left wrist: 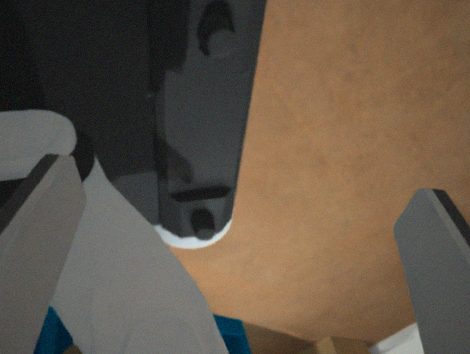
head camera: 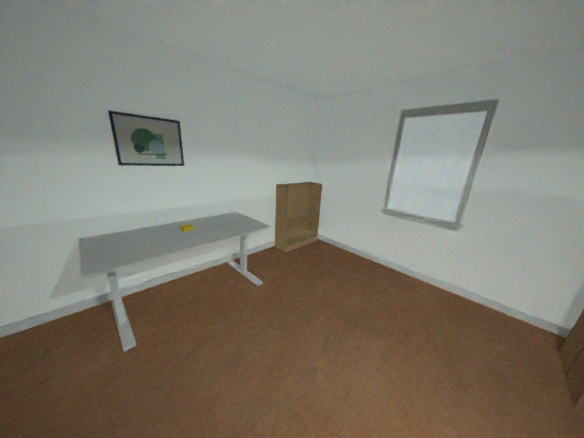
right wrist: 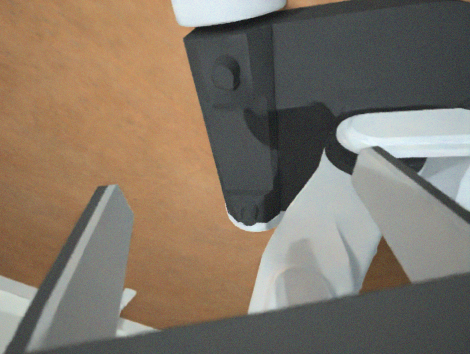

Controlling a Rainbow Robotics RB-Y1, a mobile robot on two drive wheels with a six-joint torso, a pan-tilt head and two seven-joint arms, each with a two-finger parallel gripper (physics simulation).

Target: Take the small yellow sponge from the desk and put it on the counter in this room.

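Frame: origin at the robot's base, x ahead, y left, z up, level; metres.
Where they show: left gripper, fingertip midpoint: (left wrist: 246,193); right gripper, fingertip midpoint: (right wrist: 243,182).
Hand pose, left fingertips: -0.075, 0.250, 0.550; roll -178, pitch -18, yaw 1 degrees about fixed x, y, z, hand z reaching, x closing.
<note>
After its pixels a point has its place, as x, y, z.
The small yellow sponge (head camera: 186,228) {1.702, 1.185, 0.752} lies on the grey top of the desk (head camera: 135,246) {1.300, 1.381, 0.721}, which stands along the left wall in the head view. My left gripper (left wrist: 246,193) {-0.075, 0.250, 0.550} is open, its fingers wide apart with nothing between them, over the floor beside the robot's base. My right gripper (right wrist: 243,182) {-0.076, -0.233, 0.547} is open too, with nothing between its fingers. Both grippers are far from the sponge and do not show in the head view. I cannot make out a counter in these views.
A low brown open bookcase (head camera: 281,217) {2.951, 0.394, 0.559} stands in the far corner, right of the desk. A brown wooden piece (head camera: 575,357) {1.211, -2.039, 0.180} shows at the right edge. The desk's feet (head camera: 126,335) reach out over the brown floor. Blue shelving (left wrist: 234,334) {0.218, -1.177, 0.078} shows at the bottom of the left wrist view.
</note>
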